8 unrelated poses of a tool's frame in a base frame.
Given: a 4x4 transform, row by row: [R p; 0 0 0 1], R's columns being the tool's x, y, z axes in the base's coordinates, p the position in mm. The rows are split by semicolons.
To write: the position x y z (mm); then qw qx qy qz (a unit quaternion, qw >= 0). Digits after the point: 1 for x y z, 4 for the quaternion. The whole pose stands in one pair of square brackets.
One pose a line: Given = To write
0.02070, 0.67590, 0.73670, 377.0; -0.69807, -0.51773, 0.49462, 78.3; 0.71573, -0.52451, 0.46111, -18.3; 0, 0, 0, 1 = [377.0, 78.3, -18.3, 0.4909, -0.5190, 0.0107, -0.6997]
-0.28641, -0.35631, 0.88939, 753.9; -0.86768, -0.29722, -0.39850, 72.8; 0.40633, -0.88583, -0.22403, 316.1; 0, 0, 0, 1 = [753.9, 72.8, 316.1, 0.2193, -0.5556, 0.5507, -0.5830]
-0.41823, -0.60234, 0.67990, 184.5; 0.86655, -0.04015, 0.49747, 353.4; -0.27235, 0.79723, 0.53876, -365.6; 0, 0, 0, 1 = [184.5, 353.4, -365.6, 0.5197, 0.1442, 0.4581, 0.7066]
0.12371, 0.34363, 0.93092, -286.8; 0.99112, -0.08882, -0.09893, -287.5; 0.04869, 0.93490, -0.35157, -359.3; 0, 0, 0, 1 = [-286.8, -287.5, -359.3, 0.4133, 0.6253, 0.5336, 0.3916]
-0.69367, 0.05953, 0.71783, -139.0; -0.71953, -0.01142, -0.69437, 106.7; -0.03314, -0.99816, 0.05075, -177.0; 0, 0, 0, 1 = [-139.0, 106.7, -177.0, 0.2940, -0.2584, 0.6387, -0.6625]
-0.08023, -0.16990, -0.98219, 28.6; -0.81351, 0.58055, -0.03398, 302.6; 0.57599, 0.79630, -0.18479, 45.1; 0, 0, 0, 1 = [28.6, 302.6, 45.1, 0.5735, 0.3619, -0.6793, -0.2806]
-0.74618, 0.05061, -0.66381, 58.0; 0.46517, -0.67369, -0.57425, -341.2; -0.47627, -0.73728, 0.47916, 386.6; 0, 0, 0, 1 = [58.0, -341.2, 386.6, 0.1217, -0.3348, -0.3851, 0.8513]
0.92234, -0.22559, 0.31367, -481.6; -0.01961, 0.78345, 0.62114, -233.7; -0.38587, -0.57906, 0.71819, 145.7; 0, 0, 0, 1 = [-481.6, -233.7, 145.7, 0.9252, -0.3243, 0.1890, 0.0557]
